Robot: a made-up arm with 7 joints.
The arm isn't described. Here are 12 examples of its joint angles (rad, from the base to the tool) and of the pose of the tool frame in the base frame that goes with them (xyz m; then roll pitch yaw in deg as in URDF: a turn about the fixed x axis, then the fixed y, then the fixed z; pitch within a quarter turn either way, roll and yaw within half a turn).
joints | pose
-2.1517 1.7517 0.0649 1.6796 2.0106 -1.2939 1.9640 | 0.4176 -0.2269 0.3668 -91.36 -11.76 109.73
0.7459 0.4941 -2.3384 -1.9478 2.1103 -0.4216 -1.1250 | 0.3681 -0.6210 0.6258 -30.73 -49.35 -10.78
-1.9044 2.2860 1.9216 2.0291 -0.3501 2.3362 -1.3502 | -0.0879 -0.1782 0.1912 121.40 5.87 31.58
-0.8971 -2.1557 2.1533 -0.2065 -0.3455 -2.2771 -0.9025 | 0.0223 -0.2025 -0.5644 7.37 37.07 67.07
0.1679 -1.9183 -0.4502 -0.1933 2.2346 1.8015 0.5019 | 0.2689 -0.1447 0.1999 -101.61 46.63 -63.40
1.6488 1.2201 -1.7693 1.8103 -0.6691 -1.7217 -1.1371 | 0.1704 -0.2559 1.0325 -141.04 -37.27 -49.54
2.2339 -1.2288 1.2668 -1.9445 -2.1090 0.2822 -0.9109 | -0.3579 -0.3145 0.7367 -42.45 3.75 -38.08
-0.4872 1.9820 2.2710 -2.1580 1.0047 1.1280 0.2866 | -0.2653 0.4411 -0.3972 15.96 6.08 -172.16
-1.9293 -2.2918 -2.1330 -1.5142 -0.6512 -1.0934 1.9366 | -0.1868 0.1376 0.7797 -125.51 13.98 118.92
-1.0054 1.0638 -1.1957 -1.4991 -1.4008 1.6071 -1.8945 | 0.4768 0.4377 -0.0379 111.05 -48.25 -106.81
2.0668 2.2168 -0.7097 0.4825 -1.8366 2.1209 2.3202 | -0.1164 -0.6974 0.3934 -176.61 36.30 -94.53
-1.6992 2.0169 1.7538 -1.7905 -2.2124 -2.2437 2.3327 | -0.1659 -0.5081 0.1076 103.92 20.97 60.64
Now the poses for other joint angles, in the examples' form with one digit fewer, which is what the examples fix.
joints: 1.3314 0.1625 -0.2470 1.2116 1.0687 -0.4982 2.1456
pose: -0.358 -0.078 -0.296 34.7 -27.8 -122.5
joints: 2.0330 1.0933 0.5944 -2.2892 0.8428 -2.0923 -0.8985
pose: -0.051 -0.296 0.465 128.6 -41.0 -165.3
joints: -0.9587 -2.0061 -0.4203 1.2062 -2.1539 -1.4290 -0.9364
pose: 0.073 -0.088 0.825 -169.5 -43.6 175.0
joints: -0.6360 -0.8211 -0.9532 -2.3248 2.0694 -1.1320 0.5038
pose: -0.502 0.638 -0.101 88.2 0.2 45.9
